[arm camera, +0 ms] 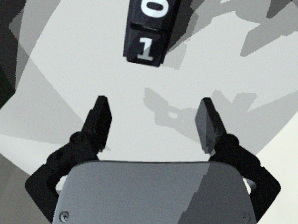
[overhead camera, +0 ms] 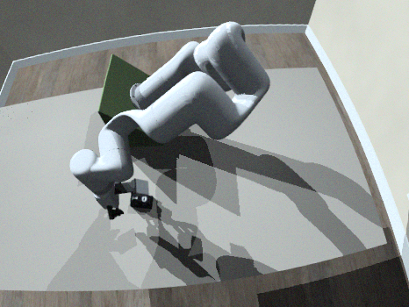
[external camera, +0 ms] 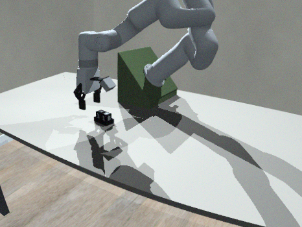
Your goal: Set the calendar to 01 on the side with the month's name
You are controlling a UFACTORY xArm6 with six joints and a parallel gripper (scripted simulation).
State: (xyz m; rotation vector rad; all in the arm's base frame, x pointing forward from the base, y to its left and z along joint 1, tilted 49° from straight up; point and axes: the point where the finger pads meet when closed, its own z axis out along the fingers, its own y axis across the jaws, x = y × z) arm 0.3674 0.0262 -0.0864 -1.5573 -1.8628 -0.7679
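Right now the black cube is 8 cm to the left of my hand, 4 cm below it and 1 cm behind it. Round my hand: black tray 6 cm to the left, 6 cm below, 2 cm behind.
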